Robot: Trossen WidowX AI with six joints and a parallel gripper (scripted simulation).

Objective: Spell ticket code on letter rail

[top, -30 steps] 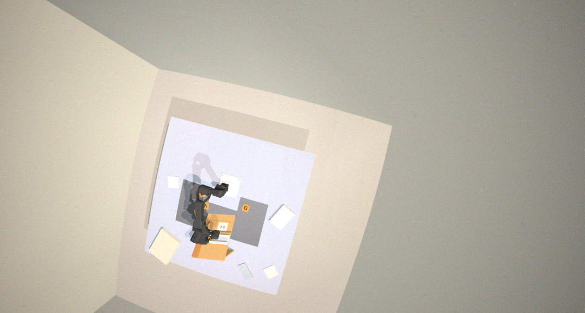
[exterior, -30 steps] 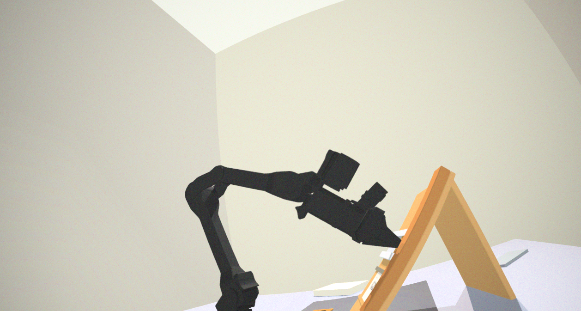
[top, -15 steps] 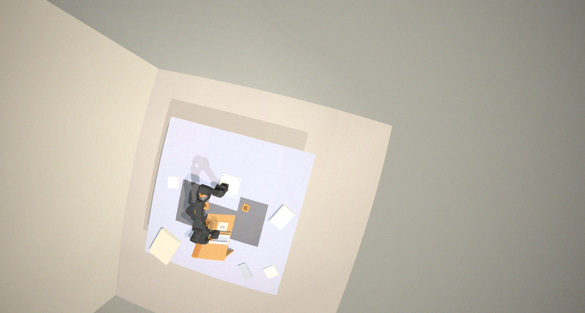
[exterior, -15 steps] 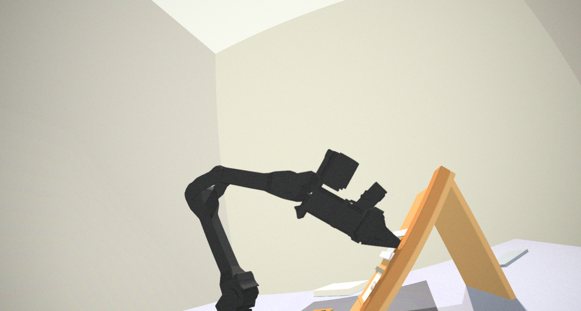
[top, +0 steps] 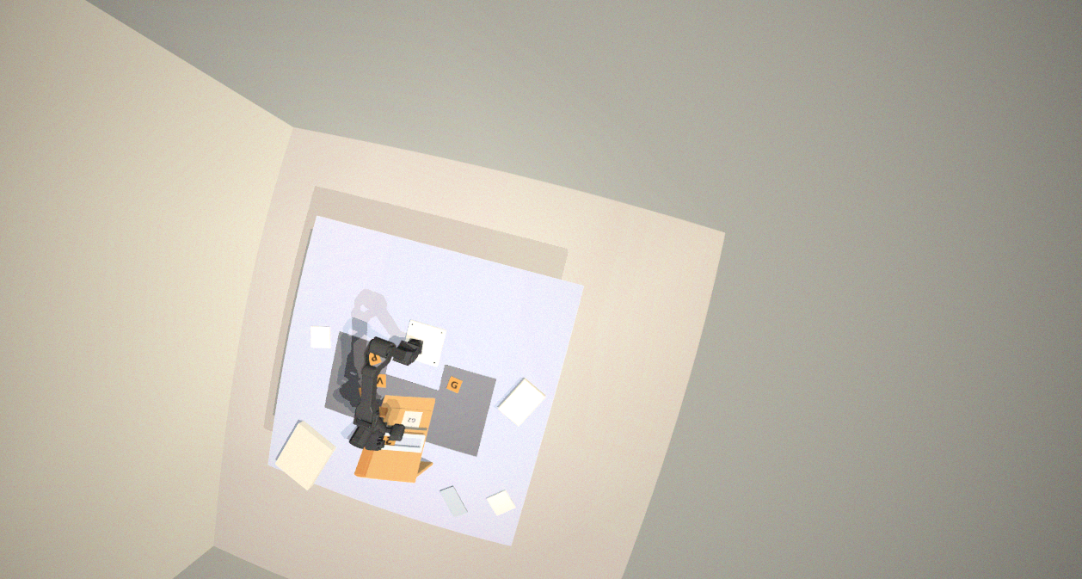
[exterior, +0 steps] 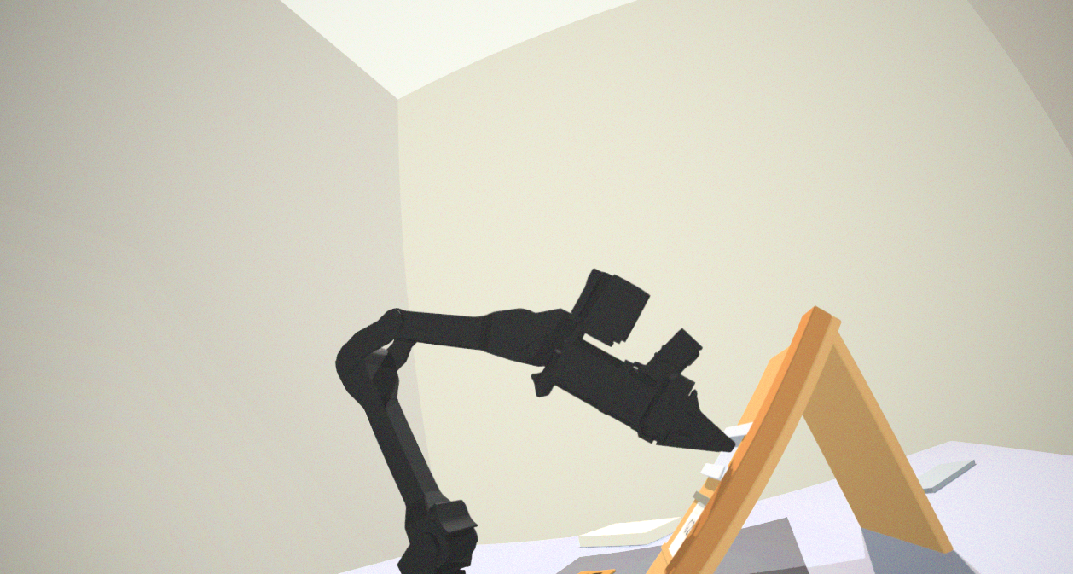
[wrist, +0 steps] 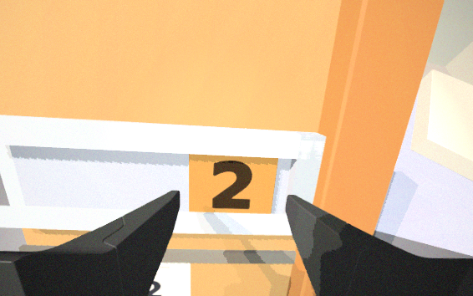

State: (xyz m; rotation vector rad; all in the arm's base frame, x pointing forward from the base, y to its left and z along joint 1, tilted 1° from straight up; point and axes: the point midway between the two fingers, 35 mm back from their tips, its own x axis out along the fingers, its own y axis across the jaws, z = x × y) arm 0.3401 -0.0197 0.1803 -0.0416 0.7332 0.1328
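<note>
My gripper tip is 6 cm past the white ticket, 6 cm to the right of it and 9 cm above it. The rest, counted from my gripper tip: grey slab (35 cm ahead, 27 cm to the left, 17 cm below); grey mat (16 cm behind, 17 cm below).
</note>
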